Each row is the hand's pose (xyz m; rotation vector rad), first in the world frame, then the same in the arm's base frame.
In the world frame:
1: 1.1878 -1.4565 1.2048 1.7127 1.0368 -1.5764
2: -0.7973 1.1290 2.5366 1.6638 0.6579 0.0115
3: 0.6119 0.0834 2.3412 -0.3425 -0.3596 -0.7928
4: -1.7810 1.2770 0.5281 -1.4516 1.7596 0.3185
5: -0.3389 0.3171 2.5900 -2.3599 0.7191 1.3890
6: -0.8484 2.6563 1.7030 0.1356 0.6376 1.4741
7: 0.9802 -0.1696 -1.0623 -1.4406 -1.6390 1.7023
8: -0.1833 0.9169 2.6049 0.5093 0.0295 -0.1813
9: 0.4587 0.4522 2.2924 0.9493 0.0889 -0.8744
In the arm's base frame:
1: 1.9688 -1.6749 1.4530 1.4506 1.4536 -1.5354
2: -0.2932 0.0553 3.5239 1.7154 1.0547 0.1030
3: 1.2653 -0.5108 2.9173 -0.2214 -0.1607 -0.5038
4: -1.6799 0.1507 1.7657 -1.6016 1.6407 0.7419
5: 0.3604 -0.5911 3.3592 -2.2960 0.3253 1.7392
6: -0.9114 1.5909 2.9855 0.3174 0.7244 1.7934
7: 0.9648 -0.2435 -0.4918 -0.9824 -1.8794 1.7575
8: 0.3550 0.0220 3.4503 0.6279 0.3032 0.0463
9: 1.0152 -0.1985 2.9590 0.9605 0.4474 -0.7046

